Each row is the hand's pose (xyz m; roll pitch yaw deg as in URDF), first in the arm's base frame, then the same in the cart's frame.
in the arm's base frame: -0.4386 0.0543 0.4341 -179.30 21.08 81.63
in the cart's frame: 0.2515 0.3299 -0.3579 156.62 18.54 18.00
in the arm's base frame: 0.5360 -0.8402 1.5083 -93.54 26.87 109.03
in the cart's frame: -0.1679 -0.5418 1.0450 -118.62 34.33 40.72
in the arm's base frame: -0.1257 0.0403 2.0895 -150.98 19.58 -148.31
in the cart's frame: 0.1012 0.6493 1.2895 -133.75 36.64 164.59
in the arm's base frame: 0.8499 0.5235 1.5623 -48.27 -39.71 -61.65
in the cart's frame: 1.1164 0.0048 1.1585 -19.02 -49.29 -137.81
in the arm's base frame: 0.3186 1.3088 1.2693 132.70 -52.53 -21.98
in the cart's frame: 1.5372 0.7466 0.6511 154.33 -73.42 -96.97
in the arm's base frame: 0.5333 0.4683 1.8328 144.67 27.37 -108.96
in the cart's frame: 0.8527 0.3048 1.2884 170.51 29.99 -151.75
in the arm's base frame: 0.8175 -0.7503 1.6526 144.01 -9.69 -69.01
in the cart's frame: 0.0295 -0.6547 1.2826 165.39 -19.24 -129.79
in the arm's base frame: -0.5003 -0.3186 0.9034 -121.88 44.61 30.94
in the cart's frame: -0.1760 0.3269 0.0667 -136.87 25.34 -33.16
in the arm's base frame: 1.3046 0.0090 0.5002 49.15 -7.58 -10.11
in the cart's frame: 1.1285 -0.9884 0.3757 50.90 -30.29 -66.05
